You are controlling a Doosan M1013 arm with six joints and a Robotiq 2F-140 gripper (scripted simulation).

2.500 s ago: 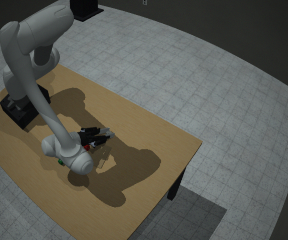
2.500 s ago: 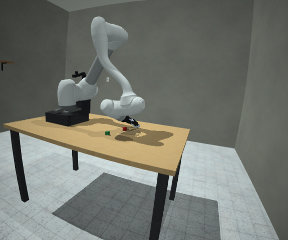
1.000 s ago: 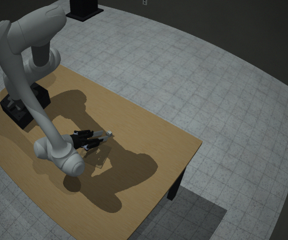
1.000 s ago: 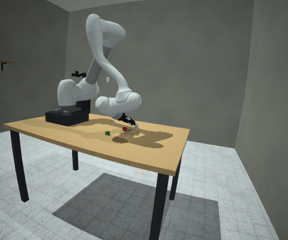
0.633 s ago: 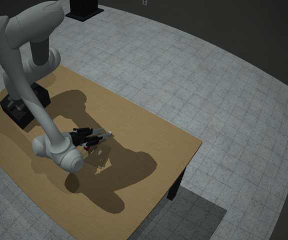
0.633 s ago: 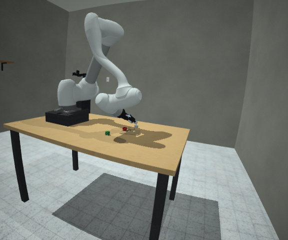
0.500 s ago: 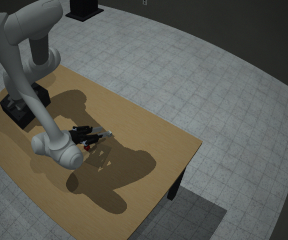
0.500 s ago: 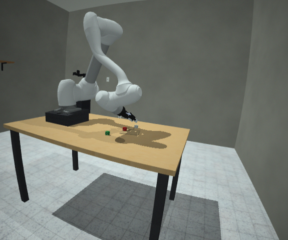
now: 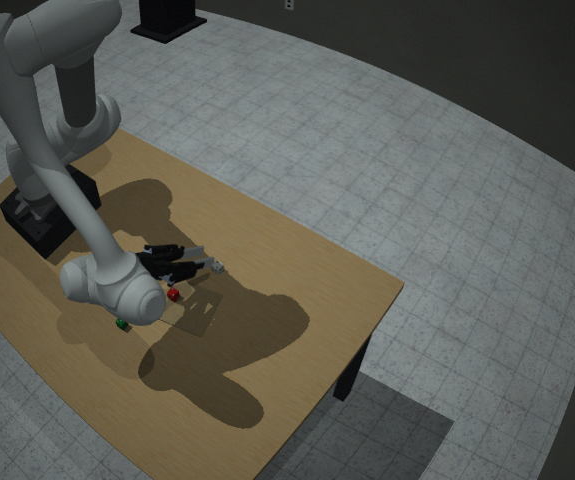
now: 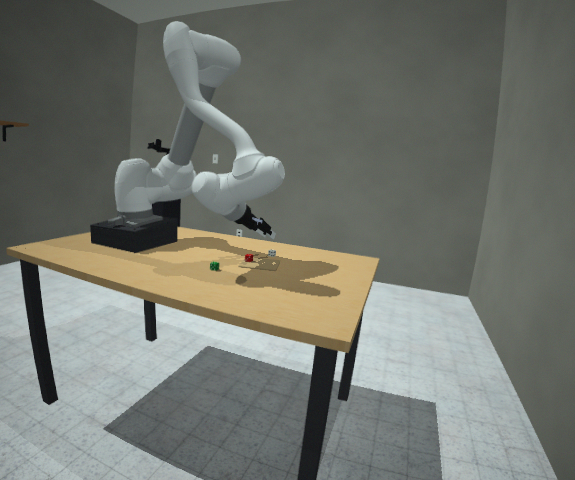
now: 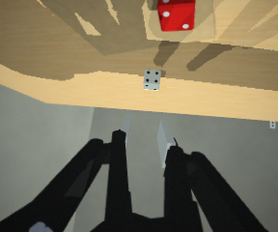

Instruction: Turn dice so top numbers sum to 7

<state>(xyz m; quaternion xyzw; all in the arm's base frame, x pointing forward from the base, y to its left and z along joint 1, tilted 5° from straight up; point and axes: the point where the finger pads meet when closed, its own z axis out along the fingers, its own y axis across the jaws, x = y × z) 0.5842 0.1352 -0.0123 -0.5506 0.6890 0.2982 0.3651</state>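
The white die lies 10 cm below my hand, 6 cm to the left of it and 1 cm ahead of it. Round my hand: red die: 9 cm to the right, 9 cm below, 2 cm behind; then tan mat: 11 cm below, 8 cm to the right, 2 cm ahead; then green die: 25 cm to the right, 10 cm below, 8 cm behind.
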